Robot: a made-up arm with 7 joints.
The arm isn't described. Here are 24 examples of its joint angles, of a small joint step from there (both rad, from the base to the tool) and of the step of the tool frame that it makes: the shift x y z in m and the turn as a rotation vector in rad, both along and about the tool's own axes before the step.
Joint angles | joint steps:
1: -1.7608 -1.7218 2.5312 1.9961 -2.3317 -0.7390 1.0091 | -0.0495 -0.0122 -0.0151 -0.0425 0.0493 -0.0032 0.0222
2: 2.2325 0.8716 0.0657 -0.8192 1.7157 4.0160 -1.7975 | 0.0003 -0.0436 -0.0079 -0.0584 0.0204 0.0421 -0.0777
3: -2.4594 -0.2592 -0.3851 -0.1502 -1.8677 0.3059 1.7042 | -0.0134 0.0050 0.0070 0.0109 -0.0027 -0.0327 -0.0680
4: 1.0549 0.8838 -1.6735 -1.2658 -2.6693 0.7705 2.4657 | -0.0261 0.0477 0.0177 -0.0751 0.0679 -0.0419 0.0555
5: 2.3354 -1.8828 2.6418 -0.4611 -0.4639 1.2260 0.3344 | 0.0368 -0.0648 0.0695 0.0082 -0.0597 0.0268 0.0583
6: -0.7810 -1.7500 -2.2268 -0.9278 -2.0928 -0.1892 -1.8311 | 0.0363 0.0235 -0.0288 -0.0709 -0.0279 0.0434 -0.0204
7: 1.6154 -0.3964 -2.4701 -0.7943 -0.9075 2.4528 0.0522 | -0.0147 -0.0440 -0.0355 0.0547 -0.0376 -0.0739 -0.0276
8: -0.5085 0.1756 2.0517 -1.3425 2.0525 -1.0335 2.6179 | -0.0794 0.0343 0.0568 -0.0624 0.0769 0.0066 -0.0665
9: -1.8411 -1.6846 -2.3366 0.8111 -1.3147 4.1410 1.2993 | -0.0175 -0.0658 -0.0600 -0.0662 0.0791 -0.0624 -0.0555
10: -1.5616 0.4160 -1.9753 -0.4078 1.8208 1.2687 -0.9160 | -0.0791 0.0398 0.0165 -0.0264 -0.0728 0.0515 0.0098
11: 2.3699 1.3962 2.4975 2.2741 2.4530 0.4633 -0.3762 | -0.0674 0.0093 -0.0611 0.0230 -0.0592 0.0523 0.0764
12: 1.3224 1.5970 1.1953 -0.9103 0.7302 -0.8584 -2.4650 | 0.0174 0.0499 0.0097 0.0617 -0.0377 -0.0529 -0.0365
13: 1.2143 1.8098 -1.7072 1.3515 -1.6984 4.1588 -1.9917 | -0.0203 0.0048 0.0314 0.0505 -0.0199 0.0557 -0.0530
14: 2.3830 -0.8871 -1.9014 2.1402 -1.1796 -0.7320 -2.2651 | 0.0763 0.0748 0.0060 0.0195 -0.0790 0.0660 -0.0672
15: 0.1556 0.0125 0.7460 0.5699 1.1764 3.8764 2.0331 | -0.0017 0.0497 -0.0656 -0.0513 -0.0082 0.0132 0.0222
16: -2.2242 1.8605 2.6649 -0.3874 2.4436 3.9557 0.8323 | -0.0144 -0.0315 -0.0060 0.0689 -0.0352 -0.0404 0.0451
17: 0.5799 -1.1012 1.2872 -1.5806 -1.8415 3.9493 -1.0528 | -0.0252 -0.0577 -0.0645 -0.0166 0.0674 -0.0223 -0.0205
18: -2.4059 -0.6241 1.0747 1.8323 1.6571 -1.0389 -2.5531 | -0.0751 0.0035 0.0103 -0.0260 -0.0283 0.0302 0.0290
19: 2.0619 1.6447 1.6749 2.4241 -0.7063 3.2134 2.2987 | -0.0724 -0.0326 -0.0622 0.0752 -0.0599 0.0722 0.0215
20: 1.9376 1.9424 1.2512 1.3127 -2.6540 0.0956 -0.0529 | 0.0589 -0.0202 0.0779 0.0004 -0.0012 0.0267 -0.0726
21: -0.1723 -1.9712 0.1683 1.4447 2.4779 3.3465 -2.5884 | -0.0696 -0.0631 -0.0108 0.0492 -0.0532 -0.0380 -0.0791
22: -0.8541 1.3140 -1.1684 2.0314 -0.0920 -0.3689 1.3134 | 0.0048 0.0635 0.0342 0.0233 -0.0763 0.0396 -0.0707
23: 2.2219 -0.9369 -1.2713 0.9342 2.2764 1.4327 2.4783 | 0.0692 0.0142 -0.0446 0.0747 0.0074 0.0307 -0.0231
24: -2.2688 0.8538 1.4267 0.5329 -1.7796 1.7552 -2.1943 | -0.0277 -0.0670 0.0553 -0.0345 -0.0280 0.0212 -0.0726
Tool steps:
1: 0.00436 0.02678 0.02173 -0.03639 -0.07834 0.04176
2: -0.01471 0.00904 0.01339 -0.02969 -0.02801 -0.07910
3: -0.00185 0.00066 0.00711 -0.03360 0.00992 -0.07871
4: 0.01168 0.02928 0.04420 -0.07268 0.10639 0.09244
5: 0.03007 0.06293 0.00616 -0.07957 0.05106 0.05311
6: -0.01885 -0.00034 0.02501 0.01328 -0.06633 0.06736
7: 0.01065 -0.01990 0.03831 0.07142 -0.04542 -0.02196
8: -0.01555 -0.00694 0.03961 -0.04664 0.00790 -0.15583
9: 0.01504 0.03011 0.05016 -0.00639 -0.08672 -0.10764
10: 0.06136 0.01594 -0.01114 -0.04815 0.04350 -0.14071
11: 0.03701 -0.01749 -0.01920 -0.03409 0.11787 0.11256
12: 0.00246 0.03337 0.00543 0.05094 0.06930 -0.03333
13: 0.00181 -0.00021 0.00581 -0.07601 -0.05863 -0.03454
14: -0.00196 -0.01038 0.01415 -0.09159 -0.13750 -0.06206
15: -0.03417 0.01493 0.00490 0.04473 -0.03133 0.13640
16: -0.02508 0.00579 0.00895 0.03587 -0.02387 0.06937
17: 0.00921 0.01210 -0.01069 -0.03040 0.04230 -0.05170
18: 0.03193 -0.00073 0.00035 0.00846 -0.09099 -0.00811
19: 0.03883 0.00791 -0.02499 -0.01679 0.04092 0.11196
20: -0.04149 0.00830 0.02050 0.03898 0.01038 -0.00496
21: 0.03876 -0.00876 0.04607 -0.01003 -0.03233 -0.15451
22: 0.01158 0.01185 0.00256 0.02725 0.06735 -0.11219
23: 0.00767 0.02048 -0.02576 0.03610 -0.02675 -0.01732
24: 0.04294 -0.03147 0.00302 0.01662 0.00667 -0.03758
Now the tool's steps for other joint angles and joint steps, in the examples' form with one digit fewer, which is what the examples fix.
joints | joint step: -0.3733 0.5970 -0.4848 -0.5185 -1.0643 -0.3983 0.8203 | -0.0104 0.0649 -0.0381 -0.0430 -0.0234 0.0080 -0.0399
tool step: 0.0505 0.0480 -0.0295 0.0165 0.0666 0.0724
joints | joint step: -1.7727 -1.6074 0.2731 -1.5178 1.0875 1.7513 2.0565 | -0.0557 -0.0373 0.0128 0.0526 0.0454 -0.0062 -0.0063
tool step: 0.0174 -0.0472 -0.0101 0.0151 0.0718 -0.0361
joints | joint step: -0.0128 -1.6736 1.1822 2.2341 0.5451 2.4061 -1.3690 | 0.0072 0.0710 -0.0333 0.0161 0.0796 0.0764 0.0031
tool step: 0.0118 -0.0081 -0.0321 -0.1307 -0.0458 -0.0083
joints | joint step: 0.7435 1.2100 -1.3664 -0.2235 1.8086 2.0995 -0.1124 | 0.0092 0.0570 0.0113 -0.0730 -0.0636 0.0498 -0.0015
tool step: 0.0455 -0.0353 0.0236 0.0968 0.1038 -0.0107
